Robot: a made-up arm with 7 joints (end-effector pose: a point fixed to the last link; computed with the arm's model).
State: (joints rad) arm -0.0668 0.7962 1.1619 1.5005 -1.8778 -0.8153 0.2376
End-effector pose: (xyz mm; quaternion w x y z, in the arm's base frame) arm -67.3 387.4 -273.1 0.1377 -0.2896 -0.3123 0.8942
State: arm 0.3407 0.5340 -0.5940 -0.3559 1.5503 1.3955 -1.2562
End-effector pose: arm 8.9 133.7 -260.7 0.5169 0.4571 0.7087 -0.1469
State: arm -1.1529 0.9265 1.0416 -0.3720 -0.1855 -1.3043 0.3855
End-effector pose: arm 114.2 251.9 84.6 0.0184 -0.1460 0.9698 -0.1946
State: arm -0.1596 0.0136 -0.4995 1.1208 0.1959 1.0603 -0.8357
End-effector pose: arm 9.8 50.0 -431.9 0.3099 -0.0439 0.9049 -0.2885
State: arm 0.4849 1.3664 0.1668 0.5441 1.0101 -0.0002 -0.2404
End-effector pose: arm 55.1 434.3 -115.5 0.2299 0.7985 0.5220 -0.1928
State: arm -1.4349 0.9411 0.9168 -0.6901 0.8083 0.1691 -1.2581
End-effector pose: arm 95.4 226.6 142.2 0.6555 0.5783 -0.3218 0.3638
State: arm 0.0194 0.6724 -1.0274 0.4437 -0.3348 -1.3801 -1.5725
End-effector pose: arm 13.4 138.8 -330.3 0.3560 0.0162 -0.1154 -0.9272
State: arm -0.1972 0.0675 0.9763 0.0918 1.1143 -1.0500 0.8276
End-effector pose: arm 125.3 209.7 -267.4 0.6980 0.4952 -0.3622 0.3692
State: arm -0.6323 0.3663 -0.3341 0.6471 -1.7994 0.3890 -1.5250
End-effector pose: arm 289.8 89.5 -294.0 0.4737 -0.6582 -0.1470 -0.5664
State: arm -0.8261 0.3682 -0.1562 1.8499 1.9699 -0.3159 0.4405
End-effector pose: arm 215.0 185.2 -361.1 0.4236 0.7449 0.1760 -0.4845
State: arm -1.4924 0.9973 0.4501 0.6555 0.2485 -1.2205 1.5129
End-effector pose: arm 277.4 275.3 153.9 0.2362 -0.2277 -0.8308 0.4496
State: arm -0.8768 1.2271 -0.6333 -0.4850 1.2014 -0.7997 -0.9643
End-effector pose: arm 234.6 133.1 -64.8 0.1079 -0.9007 0.0994 0.4090
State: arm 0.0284 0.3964 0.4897 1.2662 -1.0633 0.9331 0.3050
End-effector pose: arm -57.6 226.2 -393.6 0.3373 -0.4399 0.7111 0.4325
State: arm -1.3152 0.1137 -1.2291 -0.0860 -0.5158 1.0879 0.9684
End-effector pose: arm 248.4 -152.3 -133.2 0.8597 0.4742 -0.0992 -0.1622
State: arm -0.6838 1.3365 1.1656 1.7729 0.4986 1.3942 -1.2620
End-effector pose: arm 92.3 425.3 -127.3 0.6030 -0.6648 0.4234 0.1229
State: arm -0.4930 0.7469 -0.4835 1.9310 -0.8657 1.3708 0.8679
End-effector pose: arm 34.5 326.5 -288.0 0.0503 -0.2075 -0.8587 -0.4660
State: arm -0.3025 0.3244 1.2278 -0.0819 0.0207 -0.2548 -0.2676
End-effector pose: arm 100.6 315.1 -166.7 0.8580 0.2400 -0.2133 0.4009
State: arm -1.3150 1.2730 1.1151 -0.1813 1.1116 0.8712 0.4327
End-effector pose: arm 43.9 337.3 151.1 0.1992 -0.0053 -0.2094 0.9573
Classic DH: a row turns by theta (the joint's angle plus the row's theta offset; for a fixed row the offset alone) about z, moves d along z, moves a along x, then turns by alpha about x. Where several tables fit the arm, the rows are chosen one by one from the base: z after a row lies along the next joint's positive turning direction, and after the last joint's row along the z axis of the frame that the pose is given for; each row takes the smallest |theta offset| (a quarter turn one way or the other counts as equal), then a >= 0, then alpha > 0; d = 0 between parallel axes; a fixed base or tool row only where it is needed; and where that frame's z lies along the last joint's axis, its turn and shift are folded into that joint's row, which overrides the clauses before.
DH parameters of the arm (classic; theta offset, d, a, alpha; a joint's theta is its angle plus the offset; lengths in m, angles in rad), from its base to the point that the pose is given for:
base (fixed): -0.071 0 0 -1.3004
joint 1: -1.3111 0.0521 -0.0189 -1.5708
joint 2: 1.2915 0 -0.0093 1.5708
joint 3: 1.5708 -0.2566 0.0201 -1.5708
joint 4: 1.5708 0.0017 0.0092 1.5708
joint 5: 0 0.1445 0 -1.5708
joint 6: -1.5708 0 0.0421 1.5708
joint 7: 0 0 0 0

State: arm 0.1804 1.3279 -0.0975 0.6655 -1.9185 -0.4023 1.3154
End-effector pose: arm 87.3 435.0 -134.1 0.4506 -0.0587 0.0867 0.8866
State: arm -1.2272 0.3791 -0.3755 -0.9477 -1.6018 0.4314 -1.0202
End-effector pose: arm 179.9 -9.3 21.6 0.0451 -0.0321 -0.2553 -0.9653
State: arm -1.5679 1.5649 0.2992 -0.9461 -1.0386 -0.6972 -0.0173
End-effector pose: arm 22.7 141.0 151.0 0.1546 0.2794 -0.8516 -0.4158
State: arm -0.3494 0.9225 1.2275 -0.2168 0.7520 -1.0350 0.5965
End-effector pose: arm 111.0 311.3 12.7 0.2896 0.6518 -0.6388 0.2883
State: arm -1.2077 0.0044 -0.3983 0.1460 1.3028 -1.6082 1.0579
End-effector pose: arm 281.9 -113.5 -70.1 0.3021 -0.0606 -0.8858 -0.3470
